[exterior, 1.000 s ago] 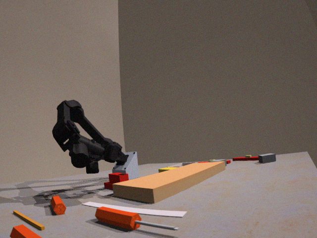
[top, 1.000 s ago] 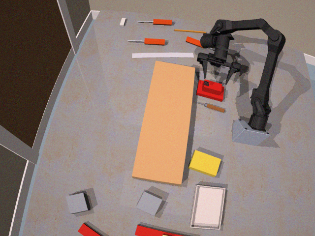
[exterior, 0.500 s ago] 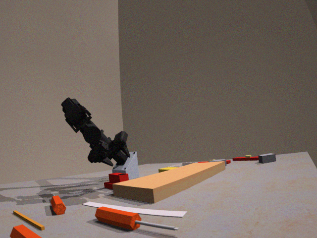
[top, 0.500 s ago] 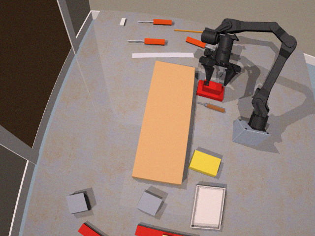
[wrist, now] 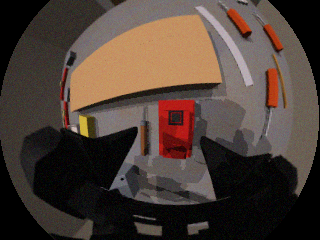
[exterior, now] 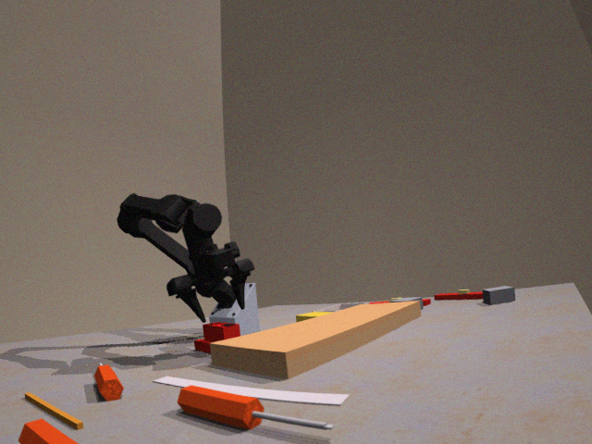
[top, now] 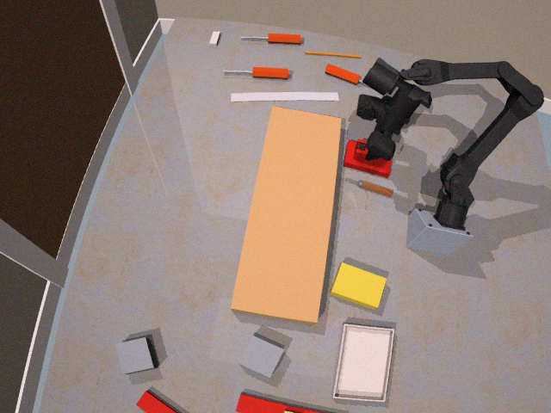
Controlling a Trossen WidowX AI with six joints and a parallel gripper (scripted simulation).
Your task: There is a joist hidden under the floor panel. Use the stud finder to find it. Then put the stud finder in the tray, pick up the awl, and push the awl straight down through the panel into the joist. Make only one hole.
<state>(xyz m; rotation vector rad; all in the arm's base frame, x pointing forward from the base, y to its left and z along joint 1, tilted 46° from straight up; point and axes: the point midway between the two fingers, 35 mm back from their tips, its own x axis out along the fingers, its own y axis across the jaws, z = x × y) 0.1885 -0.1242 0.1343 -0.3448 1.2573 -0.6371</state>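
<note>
My gripper tip is now 10 mm short of the red stud finder, 10 mm to the left of it and 30 mm above it. The rest, counted from my gripper tip: white strip: 220 mm ahead, 170 mm to the right, 70 mm below; brown-handled awl: 70 mm to the left, 70 mm below; yellow block: 330 mm to the left, 60 mm below.
</note>
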